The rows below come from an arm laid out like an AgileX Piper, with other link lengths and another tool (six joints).
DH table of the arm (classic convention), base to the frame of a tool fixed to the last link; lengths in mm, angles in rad. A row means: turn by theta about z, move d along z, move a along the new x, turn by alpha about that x. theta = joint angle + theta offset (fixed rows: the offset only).
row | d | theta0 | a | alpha
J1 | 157.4 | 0 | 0 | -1.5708
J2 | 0 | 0.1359 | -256.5 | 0
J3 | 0 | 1.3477 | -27.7 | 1.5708
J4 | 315.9 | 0 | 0 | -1.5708
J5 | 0 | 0 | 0 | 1.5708
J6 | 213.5 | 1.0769 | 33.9 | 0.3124
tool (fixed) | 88.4 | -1.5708 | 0 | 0
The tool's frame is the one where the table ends.
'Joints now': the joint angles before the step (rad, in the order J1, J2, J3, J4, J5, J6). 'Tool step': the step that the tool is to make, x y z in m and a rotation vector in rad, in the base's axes. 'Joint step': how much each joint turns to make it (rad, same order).
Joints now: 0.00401, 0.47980, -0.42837, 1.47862, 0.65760, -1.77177
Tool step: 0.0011, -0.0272, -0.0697, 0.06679, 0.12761, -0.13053
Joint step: 0.00042, -0.11525, 0.19610, -0.02038, -0.12524, 0.10648
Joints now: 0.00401, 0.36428, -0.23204, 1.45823, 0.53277, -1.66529
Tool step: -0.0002, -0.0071, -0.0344, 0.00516, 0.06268, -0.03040
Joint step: -0.00021, -0.00192, 0.06291, -0.00115, -0.02931, 0.01014
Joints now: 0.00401, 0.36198, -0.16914, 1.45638, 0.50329, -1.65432
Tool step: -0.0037, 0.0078, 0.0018, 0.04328, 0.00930, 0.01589
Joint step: 0.00356, -0.00355, 0.00926, 0.03870, 0.01719, 0.00350
